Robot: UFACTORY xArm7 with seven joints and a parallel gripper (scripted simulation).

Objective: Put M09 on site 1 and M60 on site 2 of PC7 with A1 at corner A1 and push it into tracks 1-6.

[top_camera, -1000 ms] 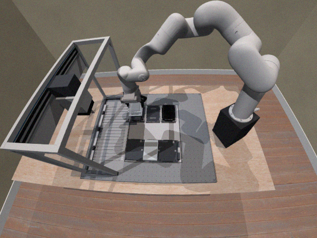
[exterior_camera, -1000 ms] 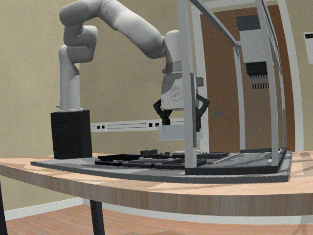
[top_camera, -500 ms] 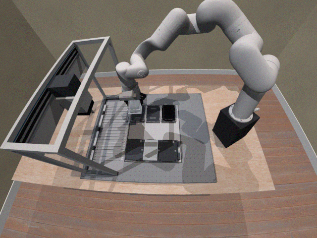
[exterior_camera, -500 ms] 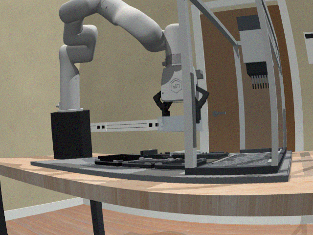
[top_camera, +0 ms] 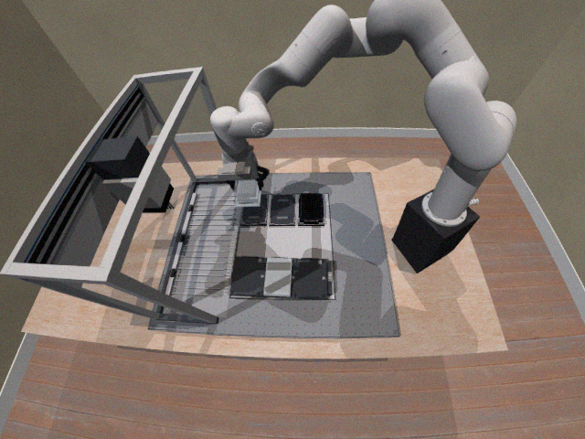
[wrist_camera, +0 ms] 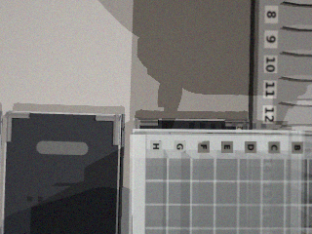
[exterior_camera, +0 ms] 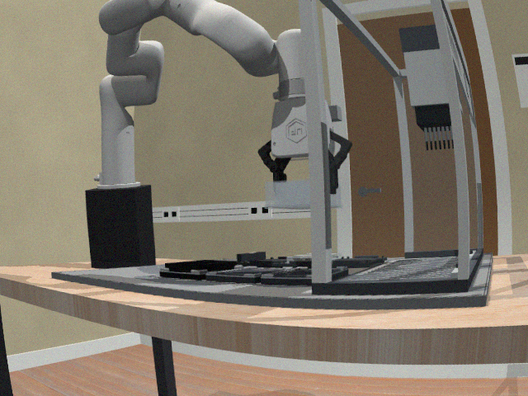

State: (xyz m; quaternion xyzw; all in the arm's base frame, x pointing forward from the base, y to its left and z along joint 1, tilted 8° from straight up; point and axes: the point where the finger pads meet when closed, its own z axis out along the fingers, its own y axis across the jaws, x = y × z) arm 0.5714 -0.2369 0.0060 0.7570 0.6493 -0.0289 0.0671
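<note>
Now: hand 290 mm to the right of the dark carrier PC7, 130 mm above it and 60 mm past it. Round my hand: nest S2: 140 mm below, 110 mm behind, 20 mm to the left; deep-well block M09: 10 mm below; frame post: 160 mm to the right, 100 mm above, 60 mm ahead.
</note>
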